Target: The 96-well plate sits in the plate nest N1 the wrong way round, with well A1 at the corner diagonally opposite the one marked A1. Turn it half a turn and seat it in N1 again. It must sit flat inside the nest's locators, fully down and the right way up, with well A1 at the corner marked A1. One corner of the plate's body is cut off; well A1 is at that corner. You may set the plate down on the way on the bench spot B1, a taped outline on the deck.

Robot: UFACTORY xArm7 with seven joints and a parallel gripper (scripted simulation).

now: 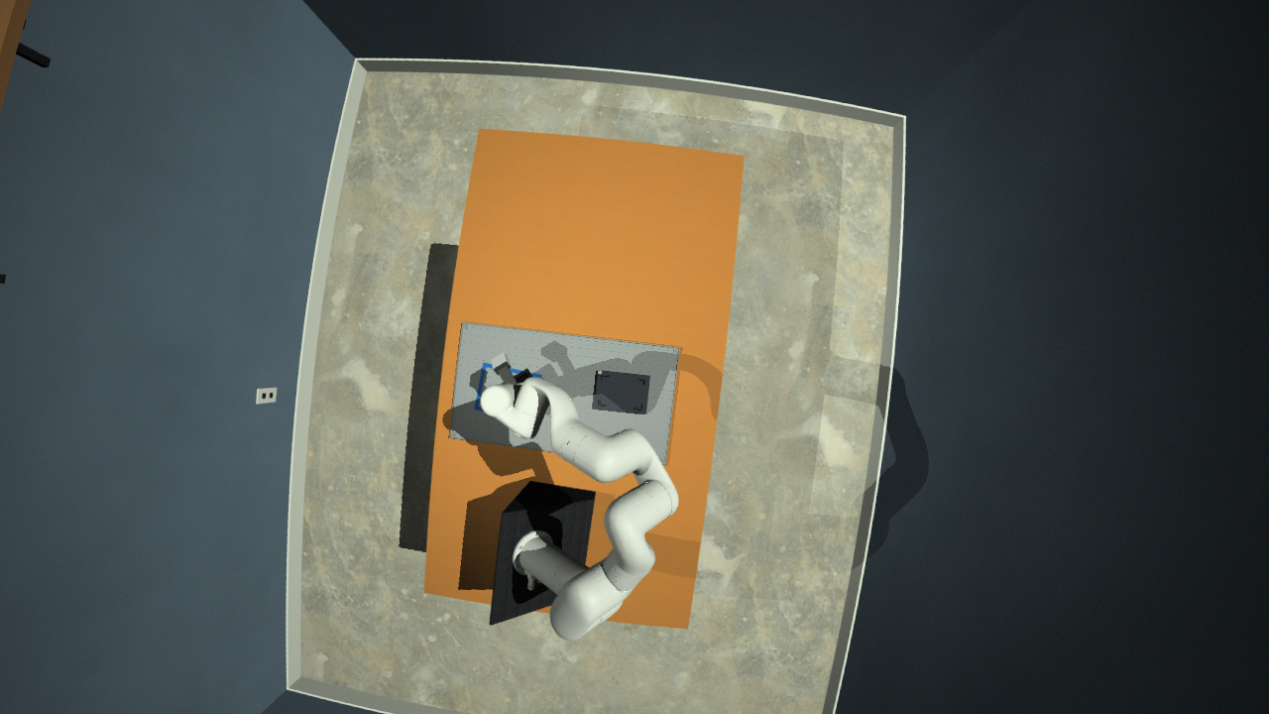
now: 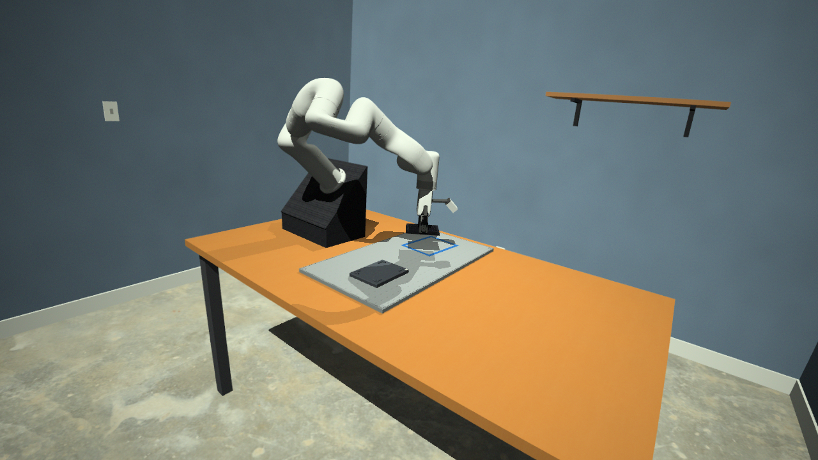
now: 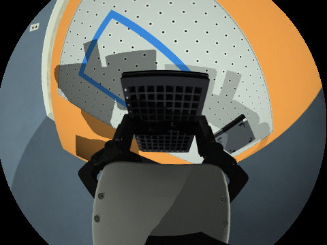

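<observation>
Right now my hand is 28 cm to the left of the dark plate nest N1, 10 cm above it and 4 cm short of it. From my hand the other things lie so: black 96-well plate: 1 cm below; white A1 mark: 20 cm to the right, 9 cm below, 9 cm ahead.
</observation>
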